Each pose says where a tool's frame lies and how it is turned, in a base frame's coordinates. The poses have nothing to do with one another.
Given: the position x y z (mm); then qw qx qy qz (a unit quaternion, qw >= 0).
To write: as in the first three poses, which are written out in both.
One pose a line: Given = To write
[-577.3 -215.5 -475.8 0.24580 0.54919 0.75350 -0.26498] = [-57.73 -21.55 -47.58], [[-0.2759 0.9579 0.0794], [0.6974 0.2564 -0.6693], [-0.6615 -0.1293 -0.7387]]
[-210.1 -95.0 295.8 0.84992 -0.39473 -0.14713 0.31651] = [-21.01 -9.50 29.58], [[0.7563 -0.4219 -0.5000], [0.6542 0.4880 0.5778], [0.0002 -0.7641 0.6451]]
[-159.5 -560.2 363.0 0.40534 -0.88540 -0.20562 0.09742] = [-15.95 -56.02 36.30], [[0.8965 0.2851 -0.3392], [0.4431 -0.5868 0.6777], [-0.0058 -0.7578 -0.6524]]
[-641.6 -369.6 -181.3 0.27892 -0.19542 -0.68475 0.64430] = [-64.16 -36.96 -18.13], [[-0.7680 -0.0918 -0.6338], [0.6271 0.0934 -0.7734], [0.1302 -0.9914 -0.0142]]
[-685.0 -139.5 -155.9 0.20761 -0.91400 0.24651 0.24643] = [-68.50 -13.95 -15.59], [[0.7570 -0.5529 -0.3481], [-0.3483 -0.7923 0.5010], [-0.5528 -0.2580 -0.7923]]
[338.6 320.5 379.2 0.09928 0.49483 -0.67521 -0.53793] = [33.86 32.05 37.92], [[-0.4906 -0.5614 -0.6664], [-0.7750 -0.0685 0.6282], [-0.3983 0.8247 -0.4015]]
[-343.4 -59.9 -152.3 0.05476 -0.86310 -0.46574 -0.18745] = [-34.34 -5.99 -15.23], [[0.4959 0.8245 0.2726], [0.7834 -0.5602 0.2691], [0.3746 0.0801 -0.9237]]
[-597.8 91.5 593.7 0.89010 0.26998 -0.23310 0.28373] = [-59.78 9.15 59.37], [[0.7303 -0.6310 -0.2618], [0.3792 0.6932 -0.6129], [0.5682 0.3483 0.7456]]
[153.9 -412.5 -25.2 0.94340 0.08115 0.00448 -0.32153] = [15.39 -41.25 -2.52], [[0.7932 0.6074 -0.0437], [-0.6059 0.7801 -0.1560], [-0.0606 0.1502 0.9868]]
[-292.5 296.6 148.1 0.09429 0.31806 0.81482 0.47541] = [-29.25 29.66 14.81], [[-0.7799 0.4287 0.4561], [0.6080 0.3456 0.7148], [0.1488 0.8347 -0.5302]]
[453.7 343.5 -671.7 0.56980 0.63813 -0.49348 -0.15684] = [45.37 34.35 -67.17], [[0.4638 -0.4511 -0.7625], [-0.8085 0.1364 -0.5724], [0.3622 0.8820 -0.3015]]
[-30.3 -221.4 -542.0 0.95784 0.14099 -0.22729 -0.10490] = [-3.03 -22.14 -54.20], [[0.8747 0.1369 -0.4650], [-0.2650 0.9382 -0.2224], [0.4058 0.3178 0.8569]]
